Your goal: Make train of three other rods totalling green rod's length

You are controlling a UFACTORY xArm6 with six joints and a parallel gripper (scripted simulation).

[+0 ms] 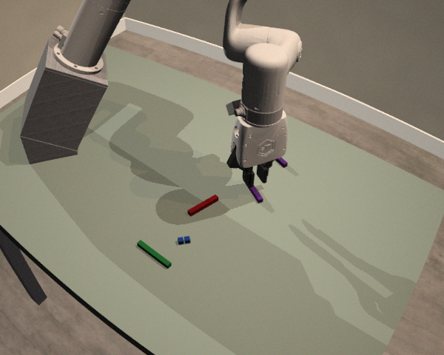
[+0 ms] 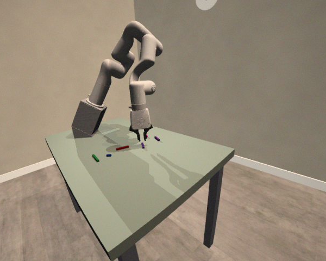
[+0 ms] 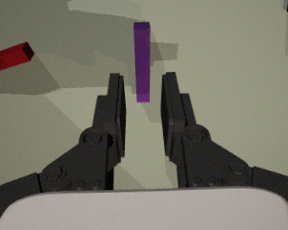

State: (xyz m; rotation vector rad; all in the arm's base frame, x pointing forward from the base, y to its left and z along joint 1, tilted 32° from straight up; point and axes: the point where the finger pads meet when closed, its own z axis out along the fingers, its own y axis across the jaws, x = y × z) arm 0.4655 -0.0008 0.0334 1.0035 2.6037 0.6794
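My hand is 5 cm above the purple rod. From my hand the other things lie so: red rod 8 cm to the right, 7 cm behind, 5 cm below; green rod 24 cm to the right, 9 cm behind, 5 cm below; magenta rod 12 cm to the left, 8 cm behind, 5 cm below.
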